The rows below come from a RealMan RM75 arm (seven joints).
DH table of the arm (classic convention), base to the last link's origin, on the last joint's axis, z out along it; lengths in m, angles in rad. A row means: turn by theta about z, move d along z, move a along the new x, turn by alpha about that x. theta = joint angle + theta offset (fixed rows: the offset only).
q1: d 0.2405, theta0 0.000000, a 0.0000, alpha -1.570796
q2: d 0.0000, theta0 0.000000, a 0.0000, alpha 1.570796
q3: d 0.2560, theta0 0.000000, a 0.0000, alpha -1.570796
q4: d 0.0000, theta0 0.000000, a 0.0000, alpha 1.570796
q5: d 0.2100, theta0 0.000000, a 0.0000, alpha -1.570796
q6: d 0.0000, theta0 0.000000, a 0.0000, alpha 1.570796
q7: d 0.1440, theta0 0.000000, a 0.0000, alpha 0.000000
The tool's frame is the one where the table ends.
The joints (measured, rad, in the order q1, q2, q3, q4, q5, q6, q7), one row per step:
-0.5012, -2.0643, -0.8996, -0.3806, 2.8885, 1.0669, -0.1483
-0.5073, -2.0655, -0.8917, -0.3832, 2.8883, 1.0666, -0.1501
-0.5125, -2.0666, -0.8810, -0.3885, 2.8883, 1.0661, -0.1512
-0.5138, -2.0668, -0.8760, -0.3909, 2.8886, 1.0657, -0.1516
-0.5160, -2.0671, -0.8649, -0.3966, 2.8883, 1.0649, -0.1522
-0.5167, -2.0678, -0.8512, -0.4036, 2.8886, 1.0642, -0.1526
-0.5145, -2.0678, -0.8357, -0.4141, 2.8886, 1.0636, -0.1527
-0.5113, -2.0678, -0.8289, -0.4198, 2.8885, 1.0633, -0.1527
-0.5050, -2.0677, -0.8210, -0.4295, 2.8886, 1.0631, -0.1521
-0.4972, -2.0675, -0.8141, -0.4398, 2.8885, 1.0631, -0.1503
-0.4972, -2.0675, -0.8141, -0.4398, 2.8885, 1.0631, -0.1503
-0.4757, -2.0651, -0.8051, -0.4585, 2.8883, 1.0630, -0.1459
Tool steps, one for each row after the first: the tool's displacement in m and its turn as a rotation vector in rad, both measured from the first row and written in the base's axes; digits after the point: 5 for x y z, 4 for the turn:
0.00336, 0.00016, -0.00179, -0.0075, -0.0008, -0.0105
0.00724, -0.00028, -0.00408, -0.0169, -0.0016, -0.0235
0.00853, -0.00072, -0.00507, -0.0212, -0.0012, -0.0285
0.01122, -0.00178, -0.00714, -0.0303, -0.0010, -0.0388
0.01397, -0.00372, -0.00983, -0.0417, -0.0006, -0.0501
0.01661, -0.00646, -0.01260, -0.0539, -0.0015, -0.0618
0.01735, -0.00814, -0.01381, -0.0592, -0.0029, -0.0653
0.01829, -0.01066, -0.01525, -0.0651, -0.0063, -0.0693
0.01891, -0.01332, -0.01644, -0.0694, -0.0100, -0.0723
0.01891, -0.01332, -0.01644, -0.0694, -0.0100, -0.0723
0.01706, -0.01883, -0.01733, -0.0728, -0.0159, -0.0691

